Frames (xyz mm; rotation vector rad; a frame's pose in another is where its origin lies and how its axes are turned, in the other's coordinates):
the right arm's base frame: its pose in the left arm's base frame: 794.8 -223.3 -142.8 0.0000 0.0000 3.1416
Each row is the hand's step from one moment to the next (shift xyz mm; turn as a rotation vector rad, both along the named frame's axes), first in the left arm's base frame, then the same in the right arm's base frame.
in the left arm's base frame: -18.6 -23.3 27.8 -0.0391 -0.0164 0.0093
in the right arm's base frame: 18.6 23.3 27.8 0.0391 0.0164 0.0093
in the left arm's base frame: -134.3 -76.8 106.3 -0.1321 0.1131 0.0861
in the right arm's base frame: 134.3 76.8 106.3 0.1321 -0.1131 0.0861
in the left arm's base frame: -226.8 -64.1 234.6 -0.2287 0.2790 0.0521
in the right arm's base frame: 226.8 64.1 234.6 0.2287 -0.2790 0.0521
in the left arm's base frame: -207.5 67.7 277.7 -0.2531 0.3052 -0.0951
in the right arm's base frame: 207.5 -67.7 277.7 0.2531 -0.3052 -0.0951
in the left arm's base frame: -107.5 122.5 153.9 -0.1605 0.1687 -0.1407
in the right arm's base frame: 107.5 -122.5 153.9 0.1605 -0.1687 -0.1407
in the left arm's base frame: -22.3 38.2 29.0 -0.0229 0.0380 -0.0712
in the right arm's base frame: 22.3 -38.2 29.0 0.0229 -0.0380 -0.0712
